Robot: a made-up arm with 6 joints.
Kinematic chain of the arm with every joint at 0, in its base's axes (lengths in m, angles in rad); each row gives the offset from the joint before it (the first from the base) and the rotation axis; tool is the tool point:
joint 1: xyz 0 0 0.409 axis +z
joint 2: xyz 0 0 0 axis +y
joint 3: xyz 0 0 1.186 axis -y
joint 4: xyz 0 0 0 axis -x
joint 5: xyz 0.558 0 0 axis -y
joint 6: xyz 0 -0.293 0 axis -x
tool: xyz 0 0 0
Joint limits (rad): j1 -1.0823..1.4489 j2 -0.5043..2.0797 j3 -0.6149..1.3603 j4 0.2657..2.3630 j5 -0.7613..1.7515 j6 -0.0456..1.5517
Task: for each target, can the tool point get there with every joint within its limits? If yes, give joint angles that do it. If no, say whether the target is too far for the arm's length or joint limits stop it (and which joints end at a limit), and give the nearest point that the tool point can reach.
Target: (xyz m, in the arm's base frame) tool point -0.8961 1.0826 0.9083
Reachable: no: joint limits stop it (at a limit: joint 1, joint 3, joint 4) | nearest point -0.0794 1.0669 0.9516 | short by 0.818 m
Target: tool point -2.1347 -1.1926 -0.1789
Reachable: no: too far | nearest point 0.0159 -0.6323 -0.4794 | short by 2.243 m
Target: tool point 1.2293 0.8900 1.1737
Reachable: yes | joints 0.7930 0.8864 0.6483 0.5403 0.0332 1.2011
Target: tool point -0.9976 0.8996 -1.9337
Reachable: no: too far | nearest point -0.0918 0.9660 -0.7570 | short by 1.486 m
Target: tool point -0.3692 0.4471 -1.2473
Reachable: no: joint limits stop it (at a limit: joint 1, joint 2) | nearest point -0.1102 0.7509 -0.6833 | short by 0.691 m
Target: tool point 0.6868 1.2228 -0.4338
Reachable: yes | joints 1.1395 1.8027 0.1845 1.1759 0.1882 0.7654
